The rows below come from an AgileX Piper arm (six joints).
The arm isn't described. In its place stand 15 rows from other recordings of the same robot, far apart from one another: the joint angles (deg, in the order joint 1, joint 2, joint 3, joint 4, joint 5, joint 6), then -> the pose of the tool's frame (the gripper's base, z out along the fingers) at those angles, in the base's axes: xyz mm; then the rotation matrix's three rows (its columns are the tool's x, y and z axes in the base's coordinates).
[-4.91 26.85 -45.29 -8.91 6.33 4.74] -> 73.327 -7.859 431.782; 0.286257 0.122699 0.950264; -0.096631 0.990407 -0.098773; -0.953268 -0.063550 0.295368
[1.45 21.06 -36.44 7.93 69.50 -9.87] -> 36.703 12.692 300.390; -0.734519 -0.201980 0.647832; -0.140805 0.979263 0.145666; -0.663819 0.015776 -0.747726
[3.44 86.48 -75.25 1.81 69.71 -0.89] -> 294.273 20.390 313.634; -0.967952 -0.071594 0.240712; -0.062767 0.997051 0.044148; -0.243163 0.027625 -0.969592
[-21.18 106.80 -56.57 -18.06 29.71 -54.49] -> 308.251 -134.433 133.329; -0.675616 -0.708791 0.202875; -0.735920 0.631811 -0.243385; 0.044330 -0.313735 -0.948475
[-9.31 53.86 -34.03 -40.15 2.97 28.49] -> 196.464 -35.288 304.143; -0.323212 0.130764 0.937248; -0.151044 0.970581 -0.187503; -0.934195 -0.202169 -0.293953
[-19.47 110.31 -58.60 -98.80 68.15 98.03] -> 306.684 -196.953 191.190; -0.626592 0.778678 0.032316; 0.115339 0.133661 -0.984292; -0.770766 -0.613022 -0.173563
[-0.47 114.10 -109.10 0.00 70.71 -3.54] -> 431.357 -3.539 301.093; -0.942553 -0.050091 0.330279; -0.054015 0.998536 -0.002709; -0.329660 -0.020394 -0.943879
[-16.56 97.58 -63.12 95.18 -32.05 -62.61] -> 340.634 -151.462 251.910; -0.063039 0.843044 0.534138; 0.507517 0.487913 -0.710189; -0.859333 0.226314 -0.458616
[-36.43 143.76 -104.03 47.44 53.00 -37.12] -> 422.972 -245.652 62.401; -0.806122 0.317074 0.499632; 0.526970 0.768764 0.362360; -0.269204 0.555397 -0.786805
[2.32 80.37 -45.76 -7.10 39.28 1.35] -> 252.759 3.113 218.576; -0.927472 -0.079369 0.365371; -0.109904 0.991911 -0.063515; -0.357374 -0.099064 -0.928693
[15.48 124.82 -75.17 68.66 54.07 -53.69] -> 372.877 174.485 115.590; -0.930862 -0.365368 0.001401; -0.226247 0.579423 0.782995; -0.286893 0.728544 -0.622026
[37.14 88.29 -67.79 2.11 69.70 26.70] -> 225.533 174.758 269.962; -0.984087 -0.171643 0.045942; -0.167759 0.982728 0.078114; -0.058556 0.069164 -0.995885
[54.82 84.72 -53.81 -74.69 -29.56 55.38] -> 151.273 289.757 294.019; 0.124524 -0.987692 0.094649; -0.273499 0.057528 0.960150; -0.953778 -0.145448 -0.262970
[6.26 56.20 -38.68 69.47 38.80 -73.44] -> 182.485 73.737 311.342; -0.369611 -0.668942 0.644906; -0.169446 0.730941 0.661070; -0.913606 0.135062 -0.383513
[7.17 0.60 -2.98 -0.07 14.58 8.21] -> 53.732 6.731 207.156; -0.140795 -0.105635 0.984387; 0.125036 0.984433 0.123523; -0.982111 0.140475 -0.125395
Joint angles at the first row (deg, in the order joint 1, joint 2, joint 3, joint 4, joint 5, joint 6):
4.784 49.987 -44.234 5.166 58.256 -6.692
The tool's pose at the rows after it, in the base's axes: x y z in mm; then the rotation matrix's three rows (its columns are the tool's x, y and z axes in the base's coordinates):
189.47 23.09 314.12; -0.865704 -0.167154 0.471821; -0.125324 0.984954 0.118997; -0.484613 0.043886 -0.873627
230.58 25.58 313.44; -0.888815 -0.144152 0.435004; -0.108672 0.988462 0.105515; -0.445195 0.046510 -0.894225
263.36 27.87 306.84; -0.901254 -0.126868 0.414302; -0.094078 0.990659 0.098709; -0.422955 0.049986 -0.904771
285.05 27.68 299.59; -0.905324 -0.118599 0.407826; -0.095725 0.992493 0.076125; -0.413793 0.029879 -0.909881
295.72 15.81 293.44; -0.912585 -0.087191 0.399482; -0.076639 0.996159 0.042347; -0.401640 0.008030 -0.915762
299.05 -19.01 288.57; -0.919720 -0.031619 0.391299; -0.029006 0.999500 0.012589; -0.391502 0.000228 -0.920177
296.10 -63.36 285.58; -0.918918 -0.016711 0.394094; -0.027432 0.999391 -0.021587; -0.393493 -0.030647 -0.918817
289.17 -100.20 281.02; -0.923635 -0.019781 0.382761; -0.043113 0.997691 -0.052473; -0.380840 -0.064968 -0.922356
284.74 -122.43 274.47; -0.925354 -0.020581 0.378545; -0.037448 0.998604 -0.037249; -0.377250 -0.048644 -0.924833
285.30 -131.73 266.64; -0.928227 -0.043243 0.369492; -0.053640 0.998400 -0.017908; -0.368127 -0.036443 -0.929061
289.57 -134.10 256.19; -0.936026 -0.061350 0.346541; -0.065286 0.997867 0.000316; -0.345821 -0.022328 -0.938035
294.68 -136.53 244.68; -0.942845 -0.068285 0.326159; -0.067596 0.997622 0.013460; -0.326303 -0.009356 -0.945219
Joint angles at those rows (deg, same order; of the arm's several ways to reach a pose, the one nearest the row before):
4.783 60.683 -51.923 5.388 57.561 -5.926
4.782 70.070 -58.507 4.700 57.204 -4.514
4.784 77.255 -63.196 4.411 56.058 -3.533
4.785 81.892 -66.040 2.936 54.779 -2.834
2.639 84.195 -67.095 1.688 54.259 -2.966
-4.375 85.228 -67.153 3.003 54.032 -7.456
-13.275 85.953 -67.210 4.963 53.435 -16.746
-20.566 86.940 -67.303 6.109 53.295 -25.139
-25.436 88.261 -67.304 9.261 53.247 -31.351
-27.336 89.782 -67.303 11.082 53.129 -35.362
-27.466 91.705 -67.304 11.562 53.020 -36.754
-27.467 93.816 -67.304 11.826 52.402 -37.380

